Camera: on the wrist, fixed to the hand. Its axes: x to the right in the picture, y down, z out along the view.
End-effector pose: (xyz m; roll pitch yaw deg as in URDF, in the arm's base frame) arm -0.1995 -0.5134 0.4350 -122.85 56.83 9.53
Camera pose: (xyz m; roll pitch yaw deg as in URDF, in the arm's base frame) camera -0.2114 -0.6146 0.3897 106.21 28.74 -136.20
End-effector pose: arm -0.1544 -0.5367 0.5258 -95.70 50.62 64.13
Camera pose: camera -0.1195 -0.6134 0.4528 90.27 39.69 -112.70
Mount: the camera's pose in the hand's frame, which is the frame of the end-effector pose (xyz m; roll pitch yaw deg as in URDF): 0.0223 0.0939 -0.0558 -1.72 -3.26 89.65
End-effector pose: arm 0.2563 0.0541 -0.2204 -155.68 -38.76 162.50
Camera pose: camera 0.2796 0.1606 -0.1969 -139.47 20.93 90.89
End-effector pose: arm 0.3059 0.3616 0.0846 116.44 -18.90 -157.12
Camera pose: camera 0.3221 0.3596 0.1949 -147.51 -55.46 83.80
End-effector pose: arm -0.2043 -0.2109 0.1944 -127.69 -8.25 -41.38
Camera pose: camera -0.2506 -0.3055 0.1578 -166.88 54.63 -118.97
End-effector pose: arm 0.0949 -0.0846 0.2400 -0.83 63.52 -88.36
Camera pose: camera 0.1868 -0.0407 0.1946 61.80 -0.77 -0.69
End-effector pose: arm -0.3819 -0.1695 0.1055 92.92 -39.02 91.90
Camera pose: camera -0.4314 -0.2147 0.1946 -99.36 -50.92 -78.27
